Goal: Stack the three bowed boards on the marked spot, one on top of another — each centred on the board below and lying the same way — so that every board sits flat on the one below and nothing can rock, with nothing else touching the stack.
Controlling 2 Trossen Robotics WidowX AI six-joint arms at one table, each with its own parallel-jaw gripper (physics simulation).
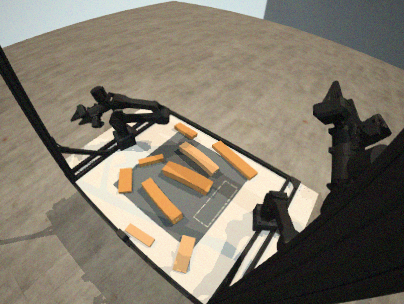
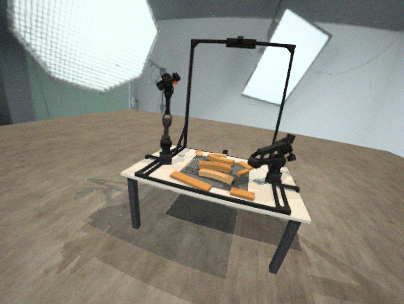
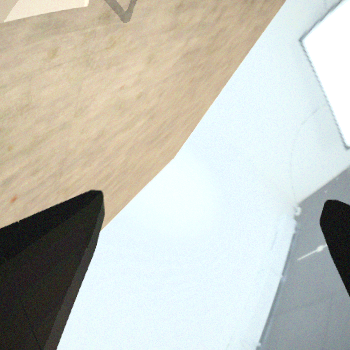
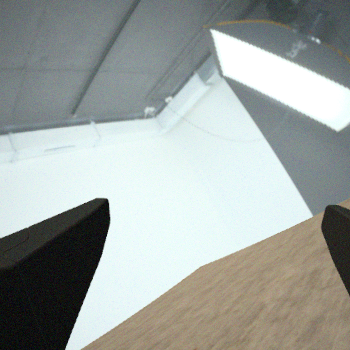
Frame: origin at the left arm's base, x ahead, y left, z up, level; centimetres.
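Where they show: left gripper, between the fingertips: (image 1: pixel 74 122) (image 3: pixel 216 207); right gripper, between the fingertips: (image 1: pixel 343 90) (image 2: pixel 168 75) (image 4: pixel 219 213); left arm's base, origin of its link: (image 1: pixel 122 133) (image 2: pixel 274 172); right arm's base, origin of its link: (image 1: pixel 268 214) (image 2: pixel 165 153).
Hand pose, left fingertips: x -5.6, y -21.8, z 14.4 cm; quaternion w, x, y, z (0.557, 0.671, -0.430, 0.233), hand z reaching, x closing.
Observation:
Each offset is from my left fingertips to the top centre of the thing. "pt": to the spot under its first point. Level surfaces: height alone.
Three bowed orange boards lie apart on the grey mat: a lighter one {dz -16.5, dx +40.1, dy +49.2 cm} (image 1: pixel 198 158) (image 2: pixel 216 176), a thick middle one {dz -15.7, dx +47.7, dy +37.4 cm} (image 1: pixel 187 177) (image 2: pixel 215 167) and a third {dz -16.2, dx +51.6, dy +20.9 cm} (image 1: pixel 162 201) (image 2: pixel 220 160). Which way each bows is hard to tell. The marked spot, a dashed outline {pt dz -21.2, dx +62.4, dy +40.3 cm} (image 1: pixel 209 199), lies on the mat beside the middle board and bears no board. My left gripper (image 1: pixel 83 120) (image 2: pixel 292 146) (image 3: pixel 216 207) is open and empty, raised beyond the table's left end. My right gripper (image 1: pixel 361 104) (image 2: pixel 169 80) (image 4: pixel 219 213) is open and empty, high above the table's other end.
A long straight board {dz -18.8, dx +50.7, dy +65.5 cm} (image 1: pixel 235 160) (image 2: pixel 190 181) lies near one long edge. Shorter blocks {dz -18.9, dx +17.7, dy +55.9 cm} (image 1: pixel 185 130) {dz -18.6, dx +27.7, dy +28.0 cm} (image 1: pixel 151 160) {dz -19.6, dx +31.7, dy +11.5 cm} (image 1: pixel 125 180) {dz -20.0, dx +60.5, dy +5.4 cm} (image 1: pixel 139 234) {dz -19.4, dx +77.2, dy +16.8 cm} (image 1: pixel 184 253) lie around the mat {dz -21.2 cm} (image 1: pixel 192 201). A black frame (image 2: pixel 189 100) rises over the table.

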